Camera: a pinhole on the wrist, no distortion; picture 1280 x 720 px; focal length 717.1 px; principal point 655.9 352.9 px. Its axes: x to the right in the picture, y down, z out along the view. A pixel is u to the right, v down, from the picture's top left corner.
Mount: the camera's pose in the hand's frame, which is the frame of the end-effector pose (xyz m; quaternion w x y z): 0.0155 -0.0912 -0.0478 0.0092 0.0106 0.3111 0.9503
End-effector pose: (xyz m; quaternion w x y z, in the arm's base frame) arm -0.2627 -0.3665 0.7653 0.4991 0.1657 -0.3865 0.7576
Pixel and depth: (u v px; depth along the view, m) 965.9 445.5 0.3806
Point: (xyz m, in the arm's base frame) -0.3262 -0.6923 0.8229
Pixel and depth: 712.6 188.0 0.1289
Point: -0.2800 -0.3918 0.7922
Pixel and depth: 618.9 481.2 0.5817
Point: -0.5028 -0.7255 1.0443
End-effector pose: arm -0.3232 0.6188 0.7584 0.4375 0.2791 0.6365 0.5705
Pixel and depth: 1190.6 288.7 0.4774
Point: 0.0717 0.5369 1.0744
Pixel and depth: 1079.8 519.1 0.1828
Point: -0.1699 0.6014 0.7694
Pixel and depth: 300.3 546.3 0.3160
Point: -0.1859 0.8995 0.7467
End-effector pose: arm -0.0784 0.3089 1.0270 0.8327 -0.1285 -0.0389 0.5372
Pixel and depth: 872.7 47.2 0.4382
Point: -0.4463 0.3745 1.1421
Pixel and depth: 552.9 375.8 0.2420
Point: -0.1250 0.4035 1.1573
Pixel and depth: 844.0 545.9 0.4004
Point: -0.2352 0.3187 1.3452
